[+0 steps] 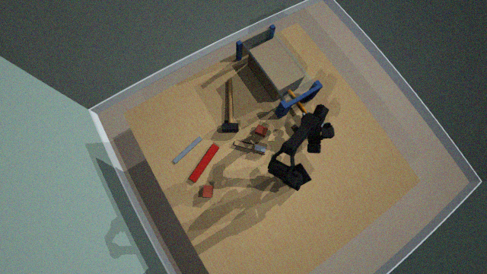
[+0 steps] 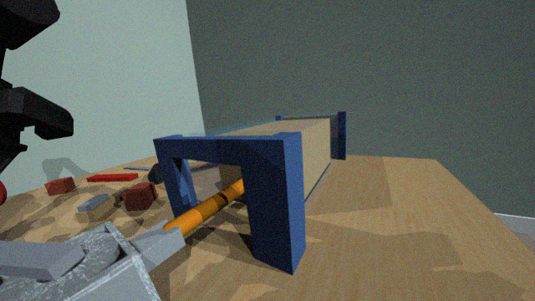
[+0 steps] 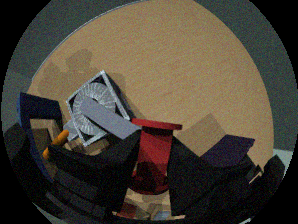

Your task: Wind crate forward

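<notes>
Right now the blue frame is 230 mm ahead of my gripper tip, 60 mm to the right of it and 30 mm below it. The rest, counted from my gripper tip: red grip 10 mm ahead, 10 mm to the left; brush-like tool 130 mm ahead, 300 mm to the left, 110 mm below; grey winch 50 mm ahead, 80 mm to the right, 100 mm below.
</notes>
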